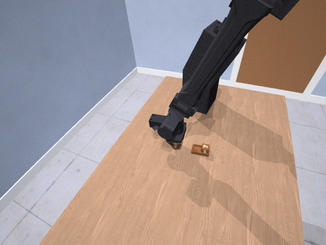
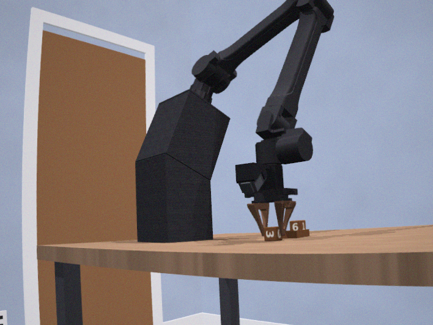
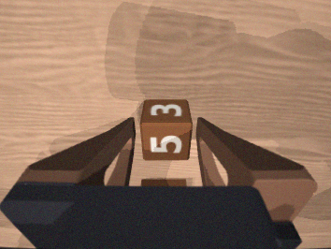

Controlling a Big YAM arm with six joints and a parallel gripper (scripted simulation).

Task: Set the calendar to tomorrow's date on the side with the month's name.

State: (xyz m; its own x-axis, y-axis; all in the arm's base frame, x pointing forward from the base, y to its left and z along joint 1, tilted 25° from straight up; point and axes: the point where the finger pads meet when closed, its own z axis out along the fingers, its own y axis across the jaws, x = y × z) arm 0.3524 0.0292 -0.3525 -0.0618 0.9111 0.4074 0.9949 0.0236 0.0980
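Now: the brown tray 11 cm to the left of my hand, 1 cm below it and 1 cm behind it.
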